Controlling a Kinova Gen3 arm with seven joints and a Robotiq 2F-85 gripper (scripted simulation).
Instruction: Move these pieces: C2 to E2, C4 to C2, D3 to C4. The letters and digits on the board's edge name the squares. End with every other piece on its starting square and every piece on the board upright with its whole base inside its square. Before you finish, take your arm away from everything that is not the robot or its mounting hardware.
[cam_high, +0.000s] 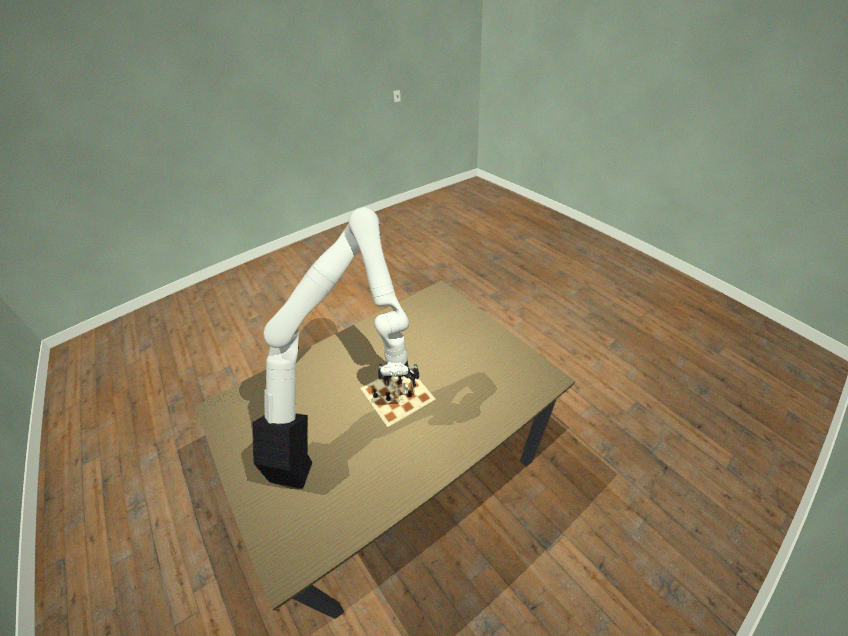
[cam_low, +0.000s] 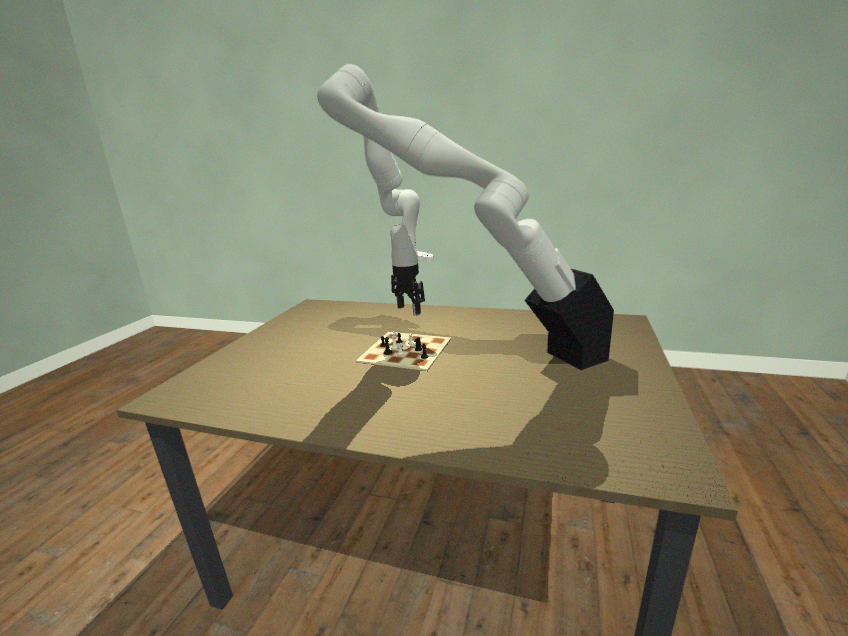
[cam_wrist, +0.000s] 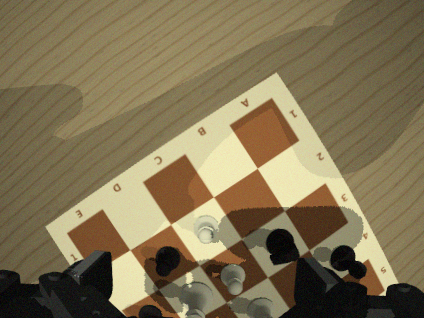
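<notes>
My hand is 11 cm above the chessboard and 4 cm to the right of it. The rest, counted from my hand: black knight 10 cm below, 4 cm to the left, 4 cm behind.
</notes>
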